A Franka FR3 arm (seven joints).
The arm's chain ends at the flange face. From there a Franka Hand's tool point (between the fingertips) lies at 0.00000 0.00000 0.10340 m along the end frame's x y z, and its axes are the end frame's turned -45 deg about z.
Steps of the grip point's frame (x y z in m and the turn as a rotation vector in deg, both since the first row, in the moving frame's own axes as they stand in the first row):
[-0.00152 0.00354 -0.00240 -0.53 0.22 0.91]
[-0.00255 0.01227 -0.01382 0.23 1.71 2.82]
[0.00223 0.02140 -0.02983 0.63 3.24 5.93]
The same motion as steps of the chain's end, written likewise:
[0.00047 0.00317 -0.00239 -0.22 0.53 0.91]
[0.00492 0.01291 -0.01377 1.37 1.05 2.82]
[0.01313 0.01831 -0.02966 2.74 1.85 5.93]

